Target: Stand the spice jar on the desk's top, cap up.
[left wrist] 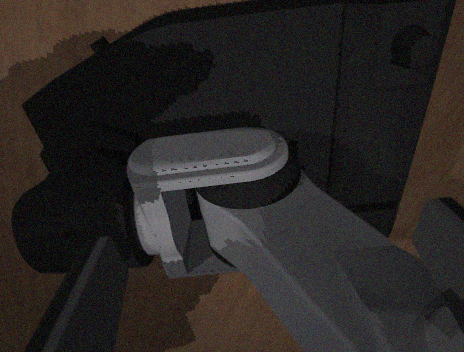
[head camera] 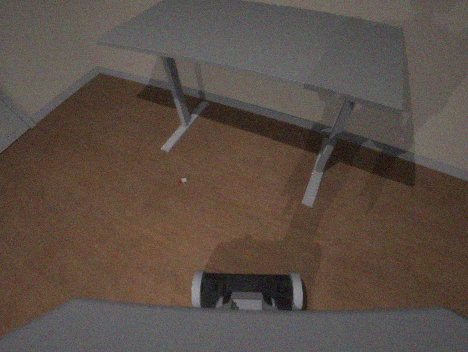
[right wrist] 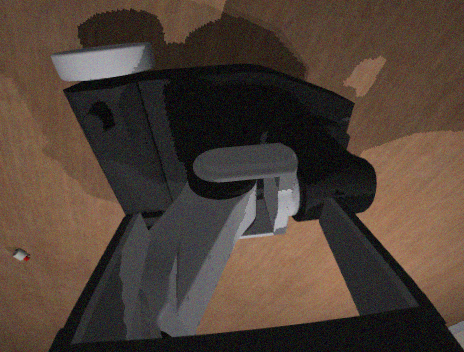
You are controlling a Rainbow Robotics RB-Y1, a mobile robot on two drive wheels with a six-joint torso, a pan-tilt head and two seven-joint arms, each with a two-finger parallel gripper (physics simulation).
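Where they show: left gripper, between the fingertips: (left wrist: 268,237); right gripper, between the fingertips: (right wrist: 235,217); robot's base, origin of its link: (head camera: 246,291).
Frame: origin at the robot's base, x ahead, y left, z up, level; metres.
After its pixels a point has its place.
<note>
The spice jar (head camera: 184,180) @(x 0.758, y 0.481, z 0.034 m) (right wrist: 20,254) @(x 0.754, y 0.477, z 0.027 m), small and white with a red cap, lies on its side on the wooden floor in front of the desk. The grey desk (head camera: 240,40) @(x 0.981, y 0.036, z 0.951 m) stands at the back of the head view with its top in sight. My right gripper (right wrist: 235,217) @(x -0.234, y -0.218, z 0.546 m) is open and empty, with the jar well outside its fingers, at the left of the right wrist view. My left gripper (left wrist: 268,237) @(x -0.230, y 0.218, z 0.546 m) is open and empty, over my own body. The jar does not show in the left wrist view. Neither gripper shows in the head view.
The desk's left foot (head camera: 175,138) and right foot (head camera: 312,187) reach forward on the floor, with the jar nearer the left one. My wheeled base (head camera: 247,290) @(x -0.010, y -0.004, z 0.191 m) is at the bottom of the head view. Walls with grey skirting run behind the desk. A pale surface (head camera: 10,125) @(x 1.321, y 2.402, z 0.159 m) shows at the left edge.
</note>
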